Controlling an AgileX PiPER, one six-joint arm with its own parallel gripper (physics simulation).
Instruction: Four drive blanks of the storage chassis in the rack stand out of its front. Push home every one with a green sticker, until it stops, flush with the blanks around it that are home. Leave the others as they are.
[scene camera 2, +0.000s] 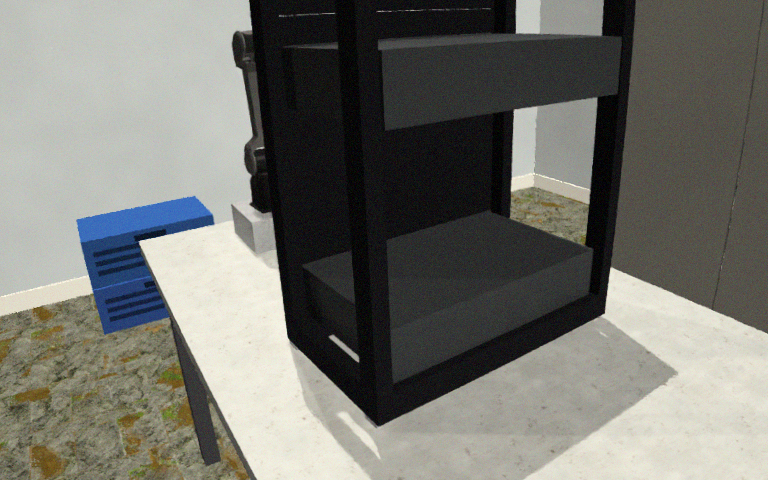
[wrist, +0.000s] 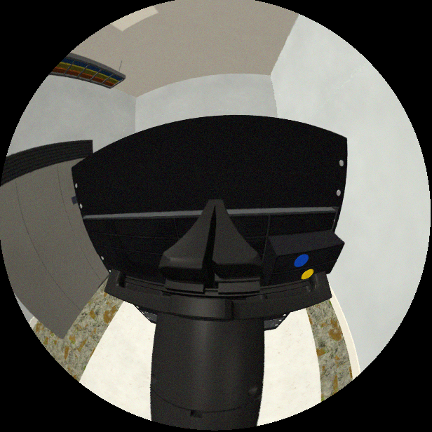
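Observation:
The storage chassis (wrist: 125, 235) shows its dark front in the wrist view, below a black panel of the rack (scene camera 2: 369, 226) (wrist: 215, 160). At its right a dark block stands out of the front, bearing a blue sticker (wrist: 301, 260) and a yellow sticker (wrist: 307, 274); whether this is one blank or two stacked is hard to tell. No green sticker shows. My gripper (wrist: 216, 207) is shut and empty, its fingertips in front of the chassis, left of the block. Contact is not visible. The gripper hides the middle and lower chassis front. The rack hides the gripper in the scene view.
Two grey boxes (scene camera 2: 498, 79) (scene camera 2: 492, 316) sit in the rack, seen from behind. The arm (scene camera 2: 253, 107) stands beyond the rack on a pale block at the table (scene camera 2: 226, 305). A blue cabinet (scene camera 2: 124, 260) is beyond the table edge. A grey cabinet (scene camera 2: 685, 141) (wrist: 45, 235) stands beside the table.

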